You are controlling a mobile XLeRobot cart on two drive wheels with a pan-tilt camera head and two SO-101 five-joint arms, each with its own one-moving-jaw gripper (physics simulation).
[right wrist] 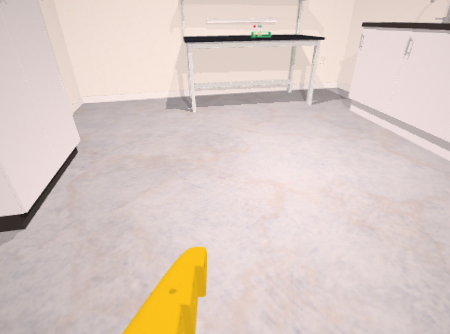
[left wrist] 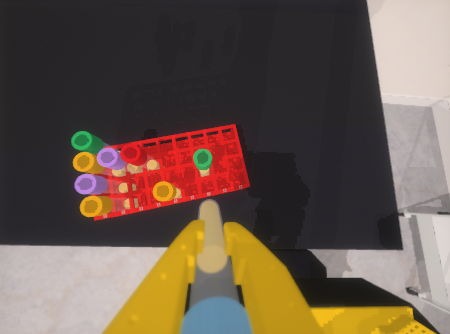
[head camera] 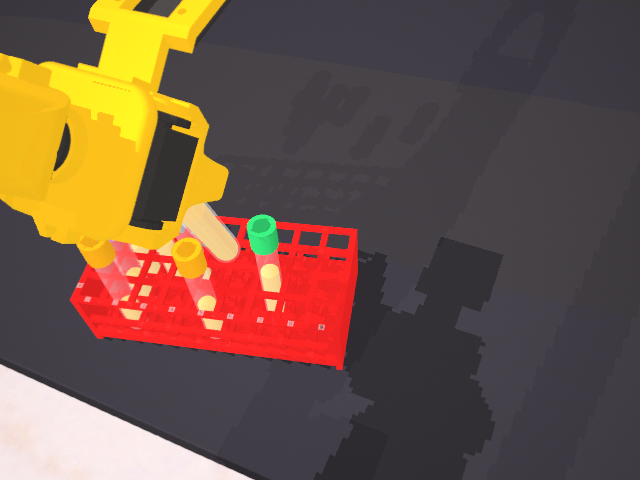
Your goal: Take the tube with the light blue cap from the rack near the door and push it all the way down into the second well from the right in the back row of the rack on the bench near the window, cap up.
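Places are measured from the left arm's base along level axes (x ahead, y left, z up), in millimetres.
Pixels of known places: left hand, its tool point: [left wrist: 204, 232] [head camera: 193, 173]; right hand, its tool point: [right wrist: 206, 265].
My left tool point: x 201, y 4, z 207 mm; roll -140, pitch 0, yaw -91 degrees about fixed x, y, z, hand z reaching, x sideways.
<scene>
Behind a point stands the place of what it marks.
The tube with the light blue cap [head camera: 214, 235] @(y -6, x 192, z 178 mm) [left wrist: 212, 257] @(y 0, x 193, z 209 mm) is held above the red rack. Its cap fills the bottom of the left wrist view, and its pale round end points away from the camera. My left gripper [head camera: 207, 200] [left wrist: 214, 231] @(y 4, x 201, z 207 mm) is shut on this tube; its jaws press on both sides. In the head view the tube looks slanted, its lower end left of the green-capped tube; the arm hides its cap. The red rack [head camera: 348, 299] @(y -40, x 271, z 24 mm) [left wrist: 244, 170] @(y -42, x 255, z 44 mm) stands on the dark bench. My right gripper [right wrist: 200, 257] shows one notched jaw and is fully open over the floor.
A green-capped tube [head camera: 262, 235] @(y 7, x 248, z 106 mm) [left wrist: 202, 160] @(y 12, x 252, z 106 mm) and an orange-capped tube [head camera: 189, 258] @(y 42, x 215, z 106 mm) [left wrist: 163, 191] @(y 47, x 220, z 106 mm) stand in the red rack. Several more capped tubes crowd its left end. A distant bench [right wrist: 225, 39] @(y 271, x -3041, z -18 mm) bears a green rack [right wrist: 261, 35] @(y 676, x -3100, z 0 mm). White cabinets [right wrist: 405, 70] @(y 1631, x -2087, z -220 mm) stand at the right.
</scene>
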